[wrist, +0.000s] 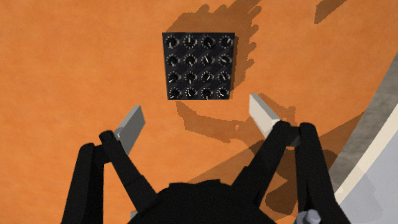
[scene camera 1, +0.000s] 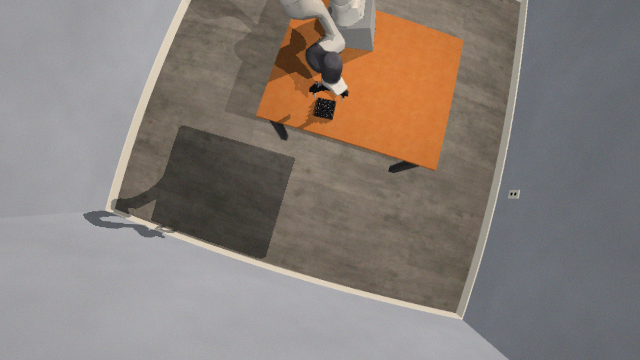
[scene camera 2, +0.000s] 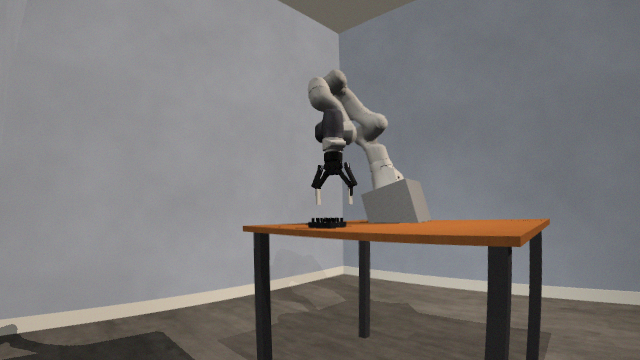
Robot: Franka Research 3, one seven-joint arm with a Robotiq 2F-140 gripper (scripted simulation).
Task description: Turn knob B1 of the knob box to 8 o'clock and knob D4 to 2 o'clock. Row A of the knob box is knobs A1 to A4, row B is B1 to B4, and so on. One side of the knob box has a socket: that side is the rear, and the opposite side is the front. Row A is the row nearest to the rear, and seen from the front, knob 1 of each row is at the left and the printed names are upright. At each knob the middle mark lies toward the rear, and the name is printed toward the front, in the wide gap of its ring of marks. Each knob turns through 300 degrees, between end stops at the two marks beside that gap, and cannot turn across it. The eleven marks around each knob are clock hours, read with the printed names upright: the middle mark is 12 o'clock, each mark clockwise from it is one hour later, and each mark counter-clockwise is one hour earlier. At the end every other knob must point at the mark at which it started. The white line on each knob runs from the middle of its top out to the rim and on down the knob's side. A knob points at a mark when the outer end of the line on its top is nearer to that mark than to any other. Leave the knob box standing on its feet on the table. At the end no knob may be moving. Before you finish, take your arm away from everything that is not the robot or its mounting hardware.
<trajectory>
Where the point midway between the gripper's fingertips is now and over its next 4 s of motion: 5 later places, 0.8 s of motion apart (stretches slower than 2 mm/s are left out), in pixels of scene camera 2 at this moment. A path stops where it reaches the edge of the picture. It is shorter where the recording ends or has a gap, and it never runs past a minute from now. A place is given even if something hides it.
The gripper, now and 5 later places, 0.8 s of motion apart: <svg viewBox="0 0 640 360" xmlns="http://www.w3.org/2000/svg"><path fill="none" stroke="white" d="M333 204L337 204L341 204L335 203L335 207L336 213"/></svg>
</trajectory>
